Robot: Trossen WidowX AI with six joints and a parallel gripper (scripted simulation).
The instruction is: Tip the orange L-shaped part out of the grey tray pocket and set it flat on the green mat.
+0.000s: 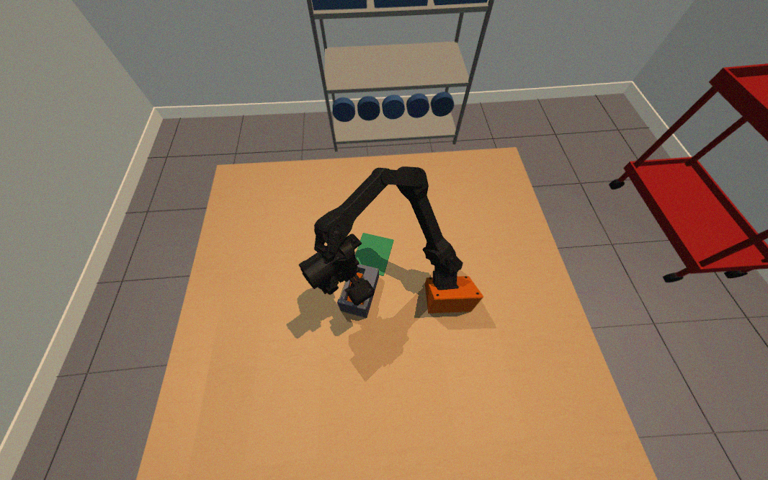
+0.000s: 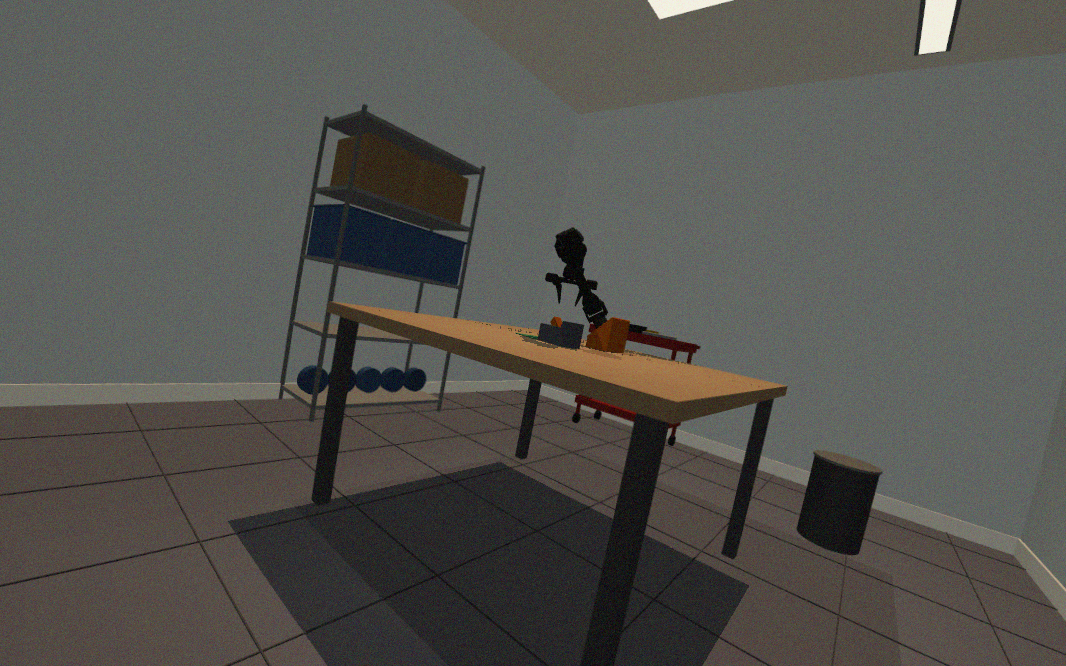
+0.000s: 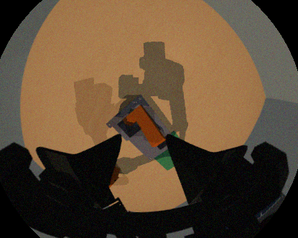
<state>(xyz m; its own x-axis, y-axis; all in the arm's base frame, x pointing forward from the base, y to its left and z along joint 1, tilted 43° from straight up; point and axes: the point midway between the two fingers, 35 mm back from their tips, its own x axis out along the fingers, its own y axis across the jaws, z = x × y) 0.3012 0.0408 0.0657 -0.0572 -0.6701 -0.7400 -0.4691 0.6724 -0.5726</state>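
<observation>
My gripper tip is now 20 mm past the orange L-shaped part and 110 mm above it. Round my gripper tip: green mat: 80 mm behind, 170 mm to the right, 160 mm below.
</observation>
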